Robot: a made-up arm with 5 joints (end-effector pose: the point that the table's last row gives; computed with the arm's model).
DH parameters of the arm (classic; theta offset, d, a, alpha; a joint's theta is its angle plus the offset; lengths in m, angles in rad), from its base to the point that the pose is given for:
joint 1: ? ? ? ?
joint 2: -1.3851 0 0.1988 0
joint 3: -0.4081 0 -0.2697 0
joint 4: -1.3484 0 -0.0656 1.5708
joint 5: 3.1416 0.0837 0 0
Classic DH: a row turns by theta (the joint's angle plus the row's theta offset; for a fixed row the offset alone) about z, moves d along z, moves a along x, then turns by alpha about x.
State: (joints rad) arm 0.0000 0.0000 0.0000 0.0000 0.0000
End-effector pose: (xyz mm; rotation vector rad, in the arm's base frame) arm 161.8 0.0 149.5 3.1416 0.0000 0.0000
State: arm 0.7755 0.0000 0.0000 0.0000 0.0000
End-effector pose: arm 115.5 113.3 149.5 2.9084 1.1878 0.0000
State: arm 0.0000 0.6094 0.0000 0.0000 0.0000
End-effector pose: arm 46.0 0.0 84.2 2.9969 0.0000 -0.9425
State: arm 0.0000 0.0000 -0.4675 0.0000 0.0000
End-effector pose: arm 304.6 0.0 243.1 3.0561 0.0000 0.7277
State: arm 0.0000 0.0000 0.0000 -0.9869 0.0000
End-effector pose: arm 202.2 0.0 241.8 2.7668 0.0000 1.4881
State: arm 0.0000 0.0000 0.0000 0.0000 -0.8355
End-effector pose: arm 161.8 0.0 149.5 2.8714 1.2745 0.0000
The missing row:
joint 1: 0 0.3009 0 -1.5708
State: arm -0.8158 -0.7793 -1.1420 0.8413 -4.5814
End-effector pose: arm 150.9 -160.3 630.3 -0.7280 2.2572 -1.2845
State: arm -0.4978 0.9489 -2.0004 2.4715 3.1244
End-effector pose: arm 320.9 -174.4 228.6 -0.4133 -1.6866 -0.3801
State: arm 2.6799 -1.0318 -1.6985 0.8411 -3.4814
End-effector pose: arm 35.1 -17.5 786.1 -1.5405 0.0940 1.9647
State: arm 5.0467 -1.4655 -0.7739 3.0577 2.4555
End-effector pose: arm -12.2 35.1 462.6 -0.6867 -2.4320 -0.8985
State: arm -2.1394 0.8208 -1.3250 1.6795 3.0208
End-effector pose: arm -158.9 -248.7 112.9 -1.9315 -1.2150 -1.3748
